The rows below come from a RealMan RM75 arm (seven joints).
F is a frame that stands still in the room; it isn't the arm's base.
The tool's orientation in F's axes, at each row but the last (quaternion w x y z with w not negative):
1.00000 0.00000 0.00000 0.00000
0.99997 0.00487 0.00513 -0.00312
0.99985 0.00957 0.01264 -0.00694
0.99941 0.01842 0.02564 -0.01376
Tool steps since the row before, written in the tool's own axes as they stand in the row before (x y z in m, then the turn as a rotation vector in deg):
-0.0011 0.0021 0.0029 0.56 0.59 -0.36
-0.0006 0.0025 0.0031 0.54 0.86 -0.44
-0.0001 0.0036 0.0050 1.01 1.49 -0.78
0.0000 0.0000 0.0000 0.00 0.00 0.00
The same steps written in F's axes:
-0.0011 0.0021 0.0029 0.56 0.59 -0.36
-0.0006 0.0025 0.0031 0.54 0.86 -0.44
0.0001 0.0035 0.0051 1.01 1.49 -0.78
0.0000 0.0000 0.0000 0.00 0.00 0.00

